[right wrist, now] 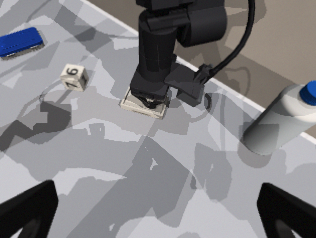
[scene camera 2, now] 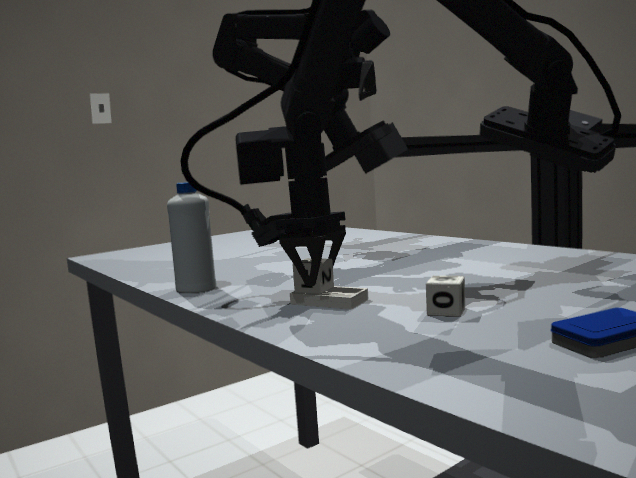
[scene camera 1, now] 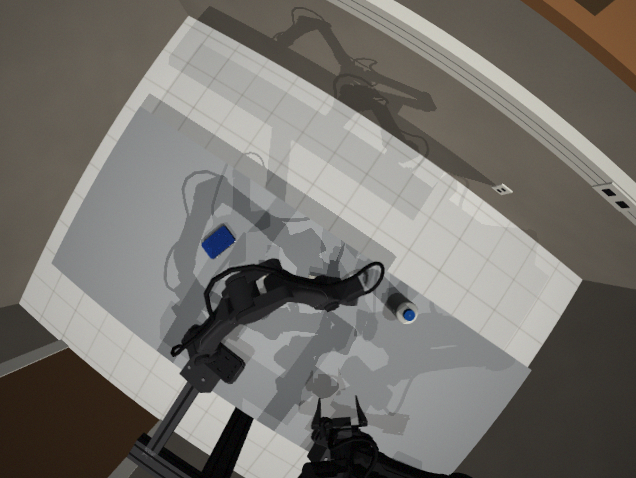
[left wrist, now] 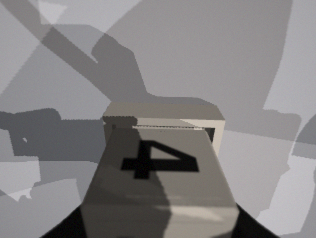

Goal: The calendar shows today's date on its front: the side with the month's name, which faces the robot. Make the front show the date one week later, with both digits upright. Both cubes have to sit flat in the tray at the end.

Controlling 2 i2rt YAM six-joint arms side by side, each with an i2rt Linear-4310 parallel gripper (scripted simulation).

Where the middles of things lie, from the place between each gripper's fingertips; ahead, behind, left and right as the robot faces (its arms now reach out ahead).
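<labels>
From my right hand (scene camera 2: 334, 99) I consider the calendar tray (scene camera 2: 338, 297), which is 18 cm ahead of my right hand, 19 cm to the left of it and 31 cm below it.
The calendar tray is 3 cm below my left hand, and it is also 1 cm behind my left hand and 1 cm to the left of it.
</labels>
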